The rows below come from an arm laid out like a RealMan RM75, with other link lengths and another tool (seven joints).
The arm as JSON. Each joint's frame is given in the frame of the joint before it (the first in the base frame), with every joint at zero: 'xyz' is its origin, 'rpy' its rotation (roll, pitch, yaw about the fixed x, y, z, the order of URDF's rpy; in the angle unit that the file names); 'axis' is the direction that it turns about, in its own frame. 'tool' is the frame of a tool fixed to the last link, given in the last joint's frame.
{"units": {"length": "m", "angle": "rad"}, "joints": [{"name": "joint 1", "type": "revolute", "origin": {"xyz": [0.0, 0.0, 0.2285], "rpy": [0.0, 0.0, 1.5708]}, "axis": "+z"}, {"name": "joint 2", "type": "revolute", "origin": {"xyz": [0.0, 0.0, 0.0], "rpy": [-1.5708, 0.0, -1.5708]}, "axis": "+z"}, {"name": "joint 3", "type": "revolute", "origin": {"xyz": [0.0, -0.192, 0.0], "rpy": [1.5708, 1.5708, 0.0]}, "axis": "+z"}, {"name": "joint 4", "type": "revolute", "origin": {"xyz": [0.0, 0.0, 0.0], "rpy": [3.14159, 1.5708, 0.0]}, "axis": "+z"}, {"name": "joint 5", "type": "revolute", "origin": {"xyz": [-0.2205, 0.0, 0.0], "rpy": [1.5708, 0.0, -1.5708]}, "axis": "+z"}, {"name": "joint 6", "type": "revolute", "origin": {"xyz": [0.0, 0.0, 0.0], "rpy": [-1.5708, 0.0, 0.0]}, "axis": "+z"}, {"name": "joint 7", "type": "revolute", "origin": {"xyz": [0.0, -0.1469, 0.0], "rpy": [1.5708, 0.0, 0.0]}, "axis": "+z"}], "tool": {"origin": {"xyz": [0.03, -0.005, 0.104], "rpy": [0.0, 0.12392, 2.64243]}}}
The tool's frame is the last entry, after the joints.
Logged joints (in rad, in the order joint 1, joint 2, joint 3, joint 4, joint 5, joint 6, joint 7), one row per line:
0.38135 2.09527 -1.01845 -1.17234 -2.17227 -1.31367 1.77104
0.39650 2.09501 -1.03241 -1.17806 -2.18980 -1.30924 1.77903
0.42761 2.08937 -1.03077 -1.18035 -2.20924 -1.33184 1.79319
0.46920 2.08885 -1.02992 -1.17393 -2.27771 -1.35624 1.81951
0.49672 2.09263 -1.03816 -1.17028 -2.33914 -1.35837 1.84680
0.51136 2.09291 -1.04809 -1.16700 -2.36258 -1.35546 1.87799
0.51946 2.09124 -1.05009 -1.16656 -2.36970 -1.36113 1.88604
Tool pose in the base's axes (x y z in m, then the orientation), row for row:
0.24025 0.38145 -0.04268 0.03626 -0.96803 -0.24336 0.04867
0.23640 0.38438 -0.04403 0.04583 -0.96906 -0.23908 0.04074
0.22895 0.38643 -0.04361 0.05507 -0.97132 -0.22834 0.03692
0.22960 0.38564 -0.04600 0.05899 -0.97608 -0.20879 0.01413
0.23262 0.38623 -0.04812 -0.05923 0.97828 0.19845 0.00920
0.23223 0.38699 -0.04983 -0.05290 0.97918 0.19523 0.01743
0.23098 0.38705 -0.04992 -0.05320 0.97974 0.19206 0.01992
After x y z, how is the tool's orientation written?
As a quaternion, x y z w.
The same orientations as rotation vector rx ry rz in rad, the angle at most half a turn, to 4 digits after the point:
0.1105 -2.9504 -0.7417
0.1404 -2.9679 -0.7322
0.1691 -2.9818 -0.7010
0.1837 -3.0392 -0.6501
-0.1850 3.0555 0.6198
-0.1644 3.0425 0.6066
-0.1650 3.0395 0.5958

